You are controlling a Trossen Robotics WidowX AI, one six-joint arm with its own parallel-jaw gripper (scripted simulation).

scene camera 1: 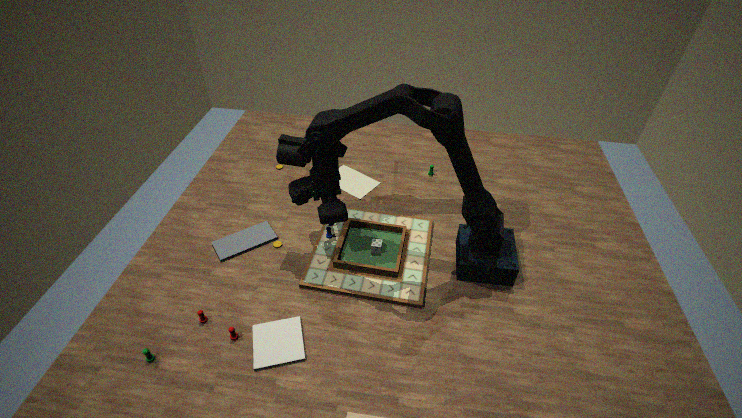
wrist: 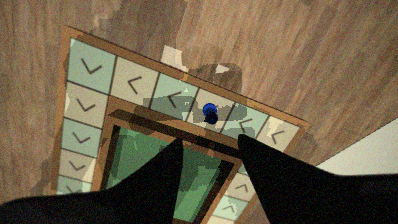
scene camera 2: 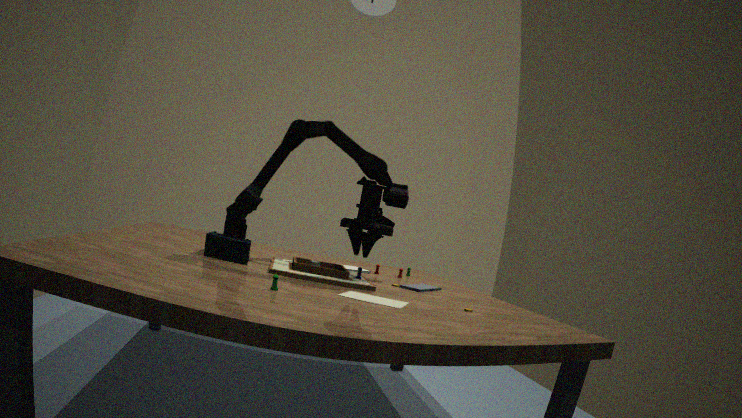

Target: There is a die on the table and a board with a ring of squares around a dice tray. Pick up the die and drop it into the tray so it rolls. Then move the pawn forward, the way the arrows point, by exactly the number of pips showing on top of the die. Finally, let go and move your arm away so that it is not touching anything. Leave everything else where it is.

Labels:
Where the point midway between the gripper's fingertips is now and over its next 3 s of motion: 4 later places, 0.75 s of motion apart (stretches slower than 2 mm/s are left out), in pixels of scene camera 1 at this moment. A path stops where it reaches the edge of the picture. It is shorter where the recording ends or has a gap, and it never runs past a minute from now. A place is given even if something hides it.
My gripper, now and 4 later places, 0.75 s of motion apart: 329,219; 327,225; 329,234; 325,218; 326,208

